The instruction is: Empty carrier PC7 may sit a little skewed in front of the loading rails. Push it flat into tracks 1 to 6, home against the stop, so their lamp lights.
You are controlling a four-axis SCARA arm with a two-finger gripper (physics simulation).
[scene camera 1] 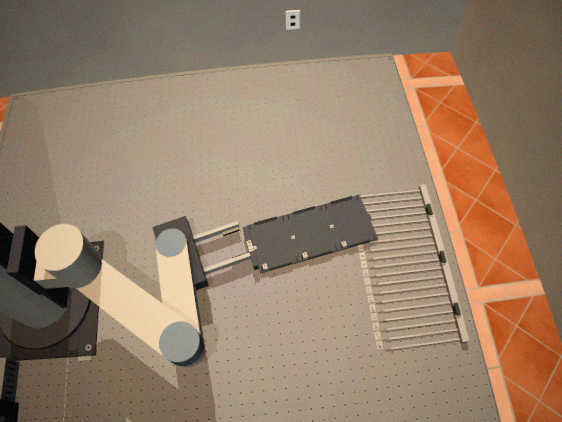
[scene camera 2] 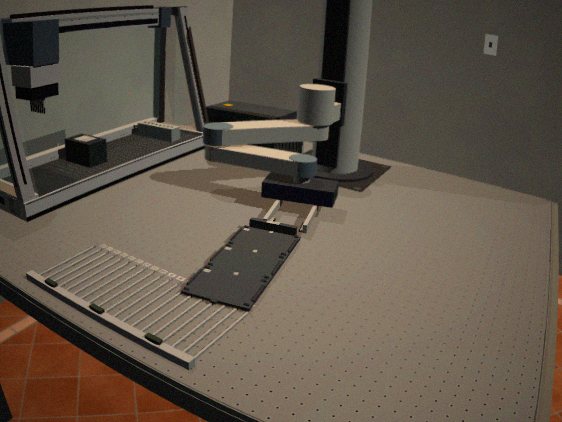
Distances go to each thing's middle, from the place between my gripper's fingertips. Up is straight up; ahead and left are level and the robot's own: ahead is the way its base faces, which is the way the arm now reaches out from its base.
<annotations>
My hand is 170 mm short of the dark flat carrier PC7 (scene camera 1: 312,232), 10 mm to the right of it and 10 mm above it.
</annotations>
